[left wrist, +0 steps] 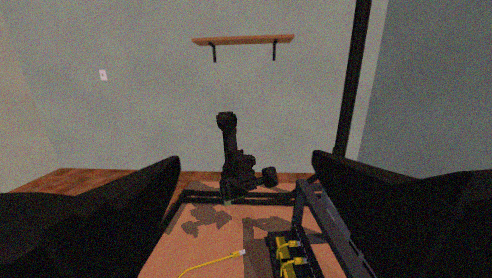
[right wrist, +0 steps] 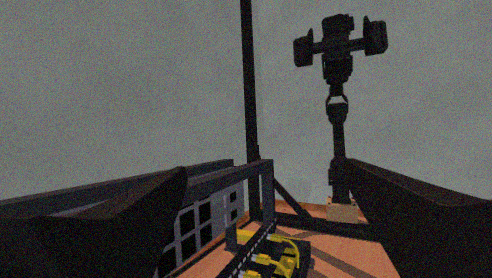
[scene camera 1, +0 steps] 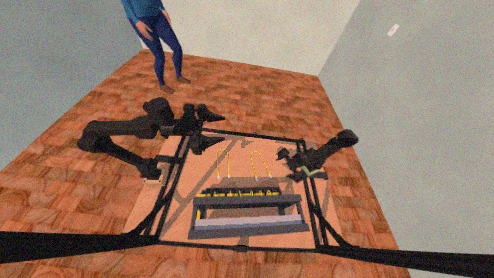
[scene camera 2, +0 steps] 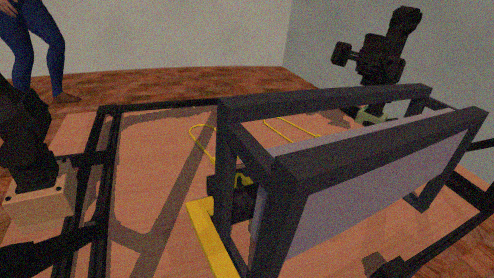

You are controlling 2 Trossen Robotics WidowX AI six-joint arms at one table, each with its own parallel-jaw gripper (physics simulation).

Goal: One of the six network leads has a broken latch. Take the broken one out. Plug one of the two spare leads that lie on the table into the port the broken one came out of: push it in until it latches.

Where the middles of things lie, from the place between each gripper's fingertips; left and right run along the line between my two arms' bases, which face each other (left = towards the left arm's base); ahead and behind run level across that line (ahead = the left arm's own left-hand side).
Scene:
Right now the grey unit (scene camera 2: pixel 327 213) is 220 mm behind my right hand, 170 mm to the left of it and 120 mm below it.
The grey unit is 290 mm behind my left hand, 100 mm to the right of it and 340 mm below it.

